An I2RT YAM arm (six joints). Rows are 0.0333 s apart.
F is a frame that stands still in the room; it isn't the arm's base.
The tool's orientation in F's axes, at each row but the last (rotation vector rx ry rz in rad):
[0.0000 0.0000 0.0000]
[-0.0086 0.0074 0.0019]
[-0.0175 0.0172 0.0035]
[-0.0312 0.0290 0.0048]
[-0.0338 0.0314 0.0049]
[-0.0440 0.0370 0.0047]
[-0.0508 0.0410 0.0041]
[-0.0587 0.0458 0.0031]
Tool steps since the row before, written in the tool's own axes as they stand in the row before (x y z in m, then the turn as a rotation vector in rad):
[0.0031 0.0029 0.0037 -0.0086 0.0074 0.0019]
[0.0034 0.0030 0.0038 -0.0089 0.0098 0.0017]
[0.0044 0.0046 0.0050 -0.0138 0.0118 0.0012]
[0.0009 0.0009 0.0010 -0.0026 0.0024 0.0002]
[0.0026 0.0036 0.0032 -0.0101 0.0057 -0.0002]
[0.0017 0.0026 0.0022 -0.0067 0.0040 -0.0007]
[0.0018 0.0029 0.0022 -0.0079 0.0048 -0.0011]
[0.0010 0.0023 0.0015 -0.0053 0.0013 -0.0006]
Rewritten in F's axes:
[0.0031 0.0029 0.0037 -0.0086 0.0074 0.0019]
[0.0034 0.0030 0.0037 -0.0089 0.0098 0.0017]
[0.0045 0.0047 0.0048 -0.0138 0.0118 0.0012]
[0.0009 0.0009 0.0009 -0.0026 0.0024 0.0002]
[0.0027 0.0037 0.0030 -0.0101 0.0056 -0.0001]
[0.0018 0.0027 0.0020 -0.0067 0.0039 -0.0006]
[0.0019 0.0030 0.0020 -0.0080 0.0047 -0.0010]
[0.0011 0.0024 0.0013 -0.0053 0.0013 -0.0004]

